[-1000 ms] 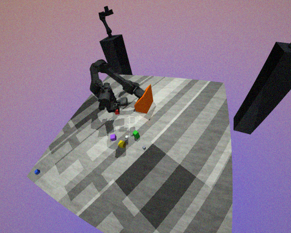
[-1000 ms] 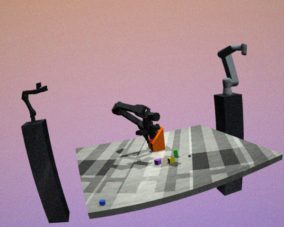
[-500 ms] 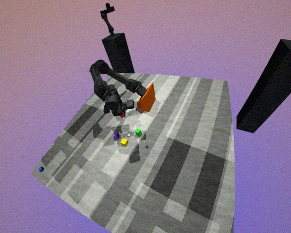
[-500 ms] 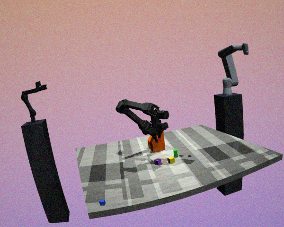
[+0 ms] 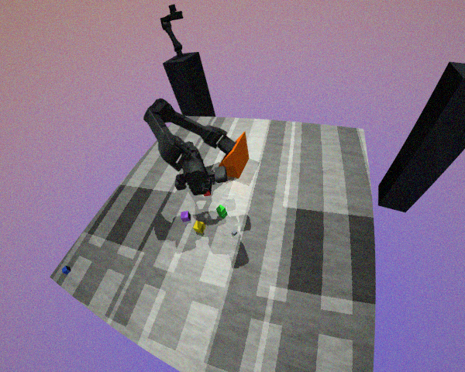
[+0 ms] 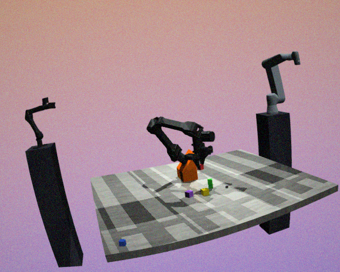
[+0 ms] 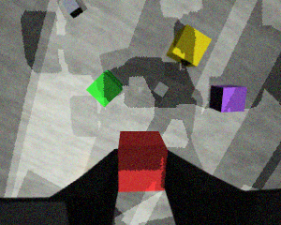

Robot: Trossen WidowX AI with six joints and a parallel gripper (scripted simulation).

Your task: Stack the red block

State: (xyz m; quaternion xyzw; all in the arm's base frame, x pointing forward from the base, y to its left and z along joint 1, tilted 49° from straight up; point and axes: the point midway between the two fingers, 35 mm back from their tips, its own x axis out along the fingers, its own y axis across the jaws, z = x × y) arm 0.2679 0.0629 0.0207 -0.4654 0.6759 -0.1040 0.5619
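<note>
Right now the white cube is 5 cm ahead of my gripper tip, 1 cm to the right of it and 12 cm below it. Round my gripper tip: red block 1 cm above; purple cube 9 cm ahead, 10 cm to the right, 12 cm below; yellow cube 11 cm ahead, 1 cm to the right, 11 cm below.
</note>
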